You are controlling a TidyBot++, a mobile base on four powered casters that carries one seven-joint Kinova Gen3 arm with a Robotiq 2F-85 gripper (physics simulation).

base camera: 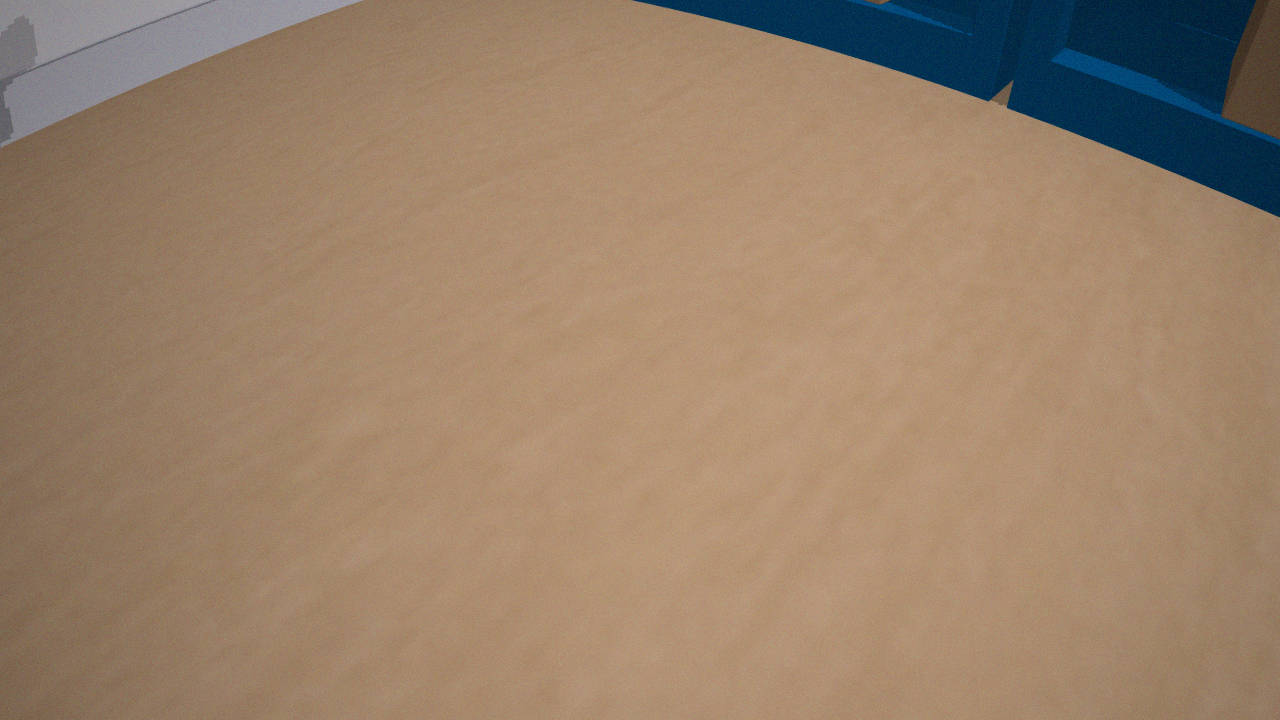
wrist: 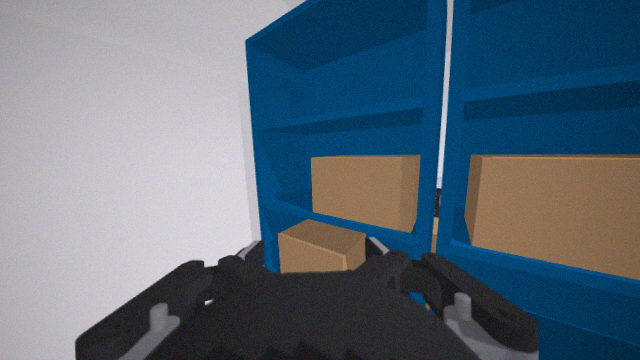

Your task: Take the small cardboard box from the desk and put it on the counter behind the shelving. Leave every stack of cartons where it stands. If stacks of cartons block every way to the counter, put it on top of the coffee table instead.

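My gripper is open and empty; in the wrist view its two fingertips stand wide apart at the bottom. It faces the left end of the blue shelving at close range. The base camera view shows the shelving's foot at the top right.
Cartons sit on the shelves: one low, one above it, one in the right unit. A narrow gap separates the two units. A white wall runs left of the shelving. The floor is tan.
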